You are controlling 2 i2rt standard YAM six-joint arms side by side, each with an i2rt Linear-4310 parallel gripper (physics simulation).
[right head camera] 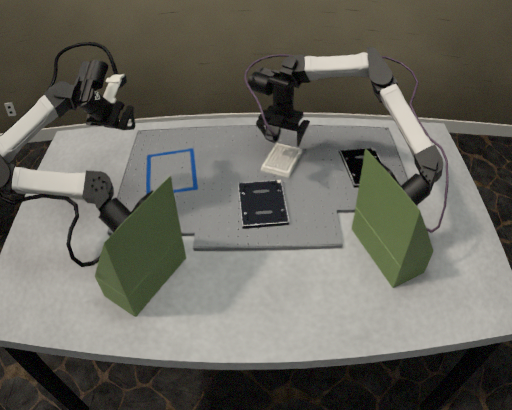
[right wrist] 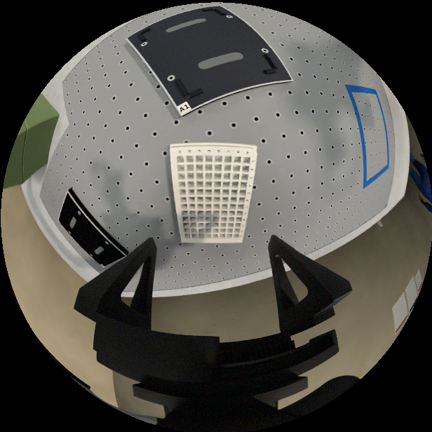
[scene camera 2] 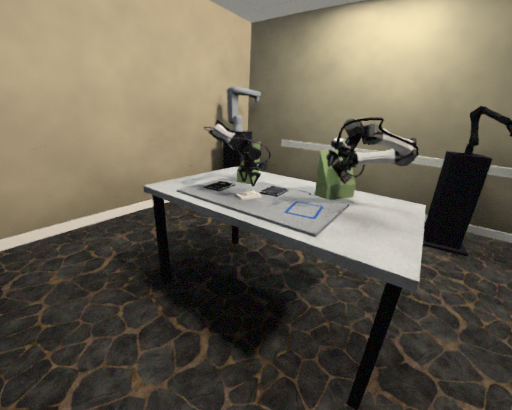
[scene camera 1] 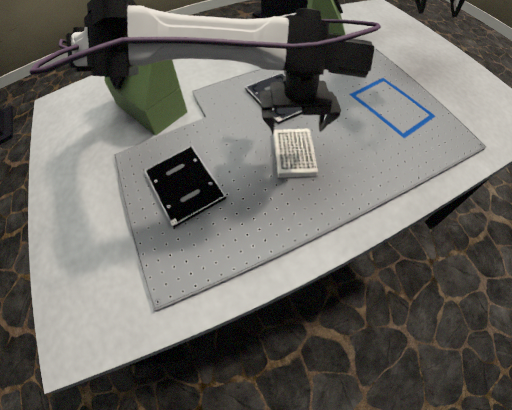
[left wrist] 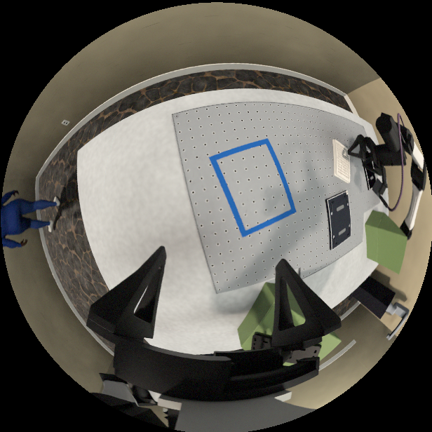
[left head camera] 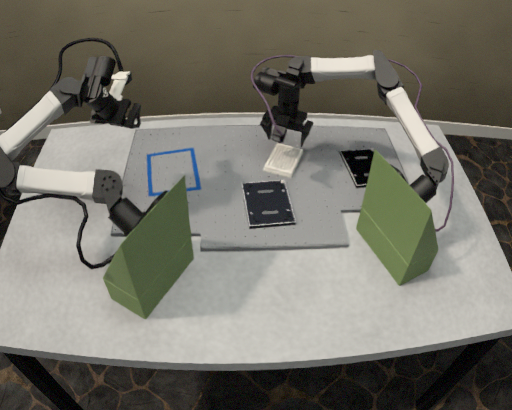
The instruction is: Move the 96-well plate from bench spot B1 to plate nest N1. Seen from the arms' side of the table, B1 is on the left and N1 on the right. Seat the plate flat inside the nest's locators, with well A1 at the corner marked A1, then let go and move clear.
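Pixels of known places: left gripper, between the fingertips: (right head camera: 120, 125) (scene camera 2: 336, 169) (scene camera 1: 438, 15) (left head camera: 125, 123); right gripper, between the fingertips: (right head camera: 282, 142) (scene camera 2: 248, 184) (scene camera 1: 296, 130) (left head camera: 285, 142); left arm's base, origin of its link: (scene camera 2: 338, 167).
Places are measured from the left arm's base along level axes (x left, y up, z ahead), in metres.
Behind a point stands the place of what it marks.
The cream 96-well plate (left head camera: 284, 160) @[y -0.155, x -0.237, z 0.488 m] (right head camera: 282, 160) @[y -0.155, x -0.237, z 0.487 m] (scene camera 1: 295, 150) @[y -0.152, x -0.234, z 0.500 m] (right wrist: 212, 195) lies on the perforated board, outside the blue B1 outline (left head camera: 149, 172) @[y -0.166, x 0.144, z 0.354 m] (scene camera 1: 419, 125) @[y -0.166, x 0.117, z 0.460 m] (left wrist: 227, 197) and off both black nests. Its lettered edge faces the centre nest (left head camera: 269, 204) @[y -0.155, x -0.230, z 0.295 m] (scene camera 1: 265, 90) @[y -0.155, x -0.257, z 0.279 m] (right wrist: 215, 45), whose A1 label shows in the right wrist view. The right-hand nest (left head camera: 356, 167) @[y -0.155, x -0.456, z 0.515 m] (scene camera 1: 185, 187) @[y -0.155, x -0.479, z 0.547 m] (right wrist: 90, 235) is bare; no N1 label is readable. My right gripper (left head camera: 291, 139) @[y -0.094, x -0.235, z 0.497 m] (scene camera 1: 299, 125) @[y -0.094, x -0.235, z 0.497 m] (right wrist: 211, 242) is open above the plate, apart from it. My left gripper (left head camera: 120, 121) @[y 0.050, x 0.171, z 0.299 m] (left wrist: 224, 258) is open and empty, high near B1.
Green wedge-shaped blocks (left head camera: 155, 250) @[y -0.015, x -0.048, z -0.035 m] (left head camera: 400, 225) @[y -0.021, x -0.561, z 0.168 m] stand by the two arm bases. The grey perforated board (left head camera: 230, 235) @[y -0.166, x -0.154, z 0.175 m] (scene camera 1: 240, 250) @[y -0.167, x -0.386, z 0.698 m] lies on the pale table (left head camera: 260, 310) @[y -0.180, x -0.274, z -0.022 m]. Beyond the table stands a black pedestal (scene camera 2: 457, 200) with another arm.
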